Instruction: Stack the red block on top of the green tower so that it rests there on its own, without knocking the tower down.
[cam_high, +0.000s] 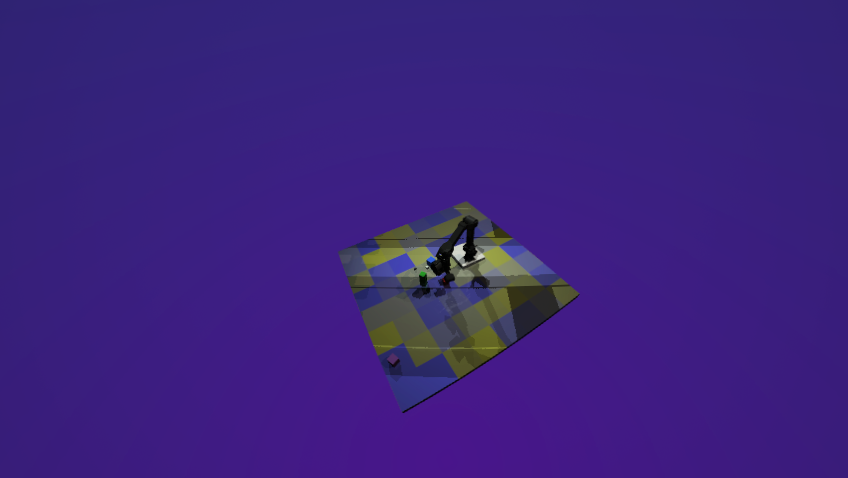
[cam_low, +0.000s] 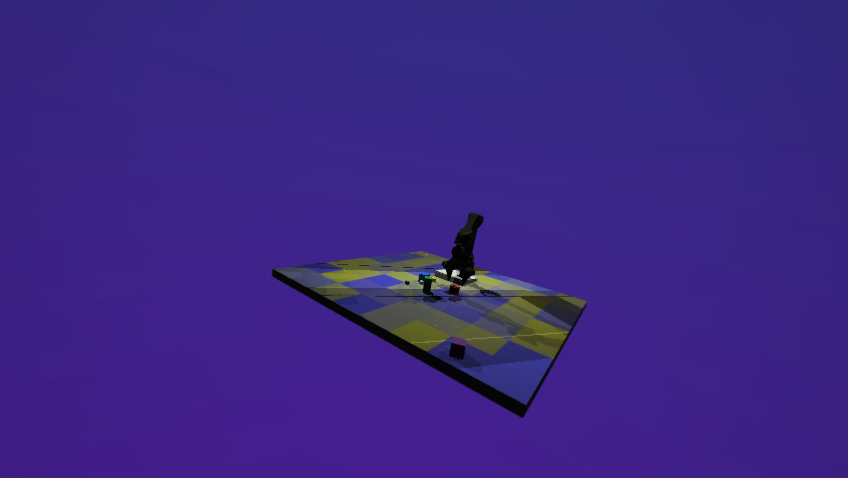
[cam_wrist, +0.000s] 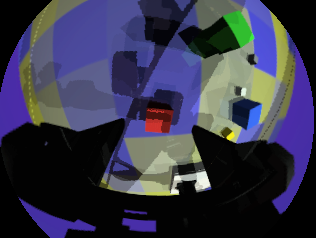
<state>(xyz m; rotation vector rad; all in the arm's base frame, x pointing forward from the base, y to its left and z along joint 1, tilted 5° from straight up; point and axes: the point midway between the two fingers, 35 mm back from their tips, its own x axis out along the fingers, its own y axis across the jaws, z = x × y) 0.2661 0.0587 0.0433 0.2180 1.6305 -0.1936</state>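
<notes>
My gripper tip is now 4 cm above the red block. Also, from my gripper tip: purple block (55 cm ahead, 27 cm to the left, 3 cm below); then small yellow piece (8 cm behind, 17 cm to the right, 4 cm below); then blue block (2 cm behind, 20 cm to the right, 3 cm below).
</notes>
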